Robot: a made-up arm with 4 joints.
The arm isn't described. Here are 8 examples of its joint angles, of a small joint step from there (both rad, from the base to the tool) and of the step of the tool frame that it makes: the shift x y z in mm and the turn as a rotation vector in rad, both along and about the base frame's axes.
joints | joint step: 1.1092 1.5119 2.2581 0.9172 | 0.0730 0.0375 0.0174 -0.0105
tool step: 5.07 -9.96 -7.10 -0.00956 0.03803 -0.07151
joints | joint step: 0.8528 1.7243 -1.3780 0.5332 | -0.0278 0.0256 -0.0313 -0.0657
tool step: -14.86 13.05 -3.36 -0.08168 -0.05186 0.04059
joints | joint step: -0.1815 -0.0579 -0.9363 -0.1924 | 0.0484 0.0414 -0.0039 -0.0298
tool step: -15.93 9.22 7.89 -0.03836 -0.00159 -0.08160
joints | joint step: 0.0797 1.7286 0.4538 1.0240 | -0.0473 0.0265 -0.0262 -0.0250
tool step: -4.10 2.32 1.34 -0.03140 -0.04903 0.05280
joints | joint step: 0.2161 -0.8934 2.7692 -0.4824 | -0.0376 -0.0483 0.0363 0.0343
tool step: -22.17 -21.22 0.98 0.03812 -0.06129 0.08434
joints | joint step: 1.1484 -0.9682 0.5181 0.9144 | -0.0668 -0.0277 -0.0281 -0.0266
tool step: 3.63 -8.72 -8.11 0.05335 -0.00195 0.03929
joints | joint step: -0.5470 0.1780 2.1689 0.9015 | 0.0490 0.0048 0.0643 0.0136
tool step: 0.76 2.28 -0.17 -0.01054 0.01168 0.02722
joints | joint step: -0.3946 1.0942 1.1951 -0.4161 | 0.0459 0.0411 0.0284 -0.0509
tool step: 13.79 -6.83 -9.52 -0.03853 -0.03532 -0.05706
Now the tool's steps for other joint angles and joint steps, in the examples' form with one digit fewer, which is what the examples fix.
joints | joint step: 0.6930 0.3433 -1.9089 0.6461 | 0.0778 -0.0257 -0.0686 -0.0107
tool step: 6.9 23.9 -3.9 0.0029 -0.0376 -0.1526
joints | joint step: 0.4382 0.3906 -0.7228 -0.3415 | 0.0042 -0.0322 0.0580 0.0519
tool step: 17.7 -13.7 -4.3 0.0397 0.0185 0.1000
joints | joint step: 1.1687 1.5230 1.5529 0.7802 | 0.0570 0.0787 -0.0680 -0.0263
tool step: -9.5 -30.3 -8.9 -0.1177 0.0427 -0.0574
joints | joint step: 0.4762 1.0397 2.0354 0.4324 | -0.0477 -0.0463 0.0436 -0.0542
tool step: -13.2 14.3 8.3 0.0308 -0.0272 0.0466
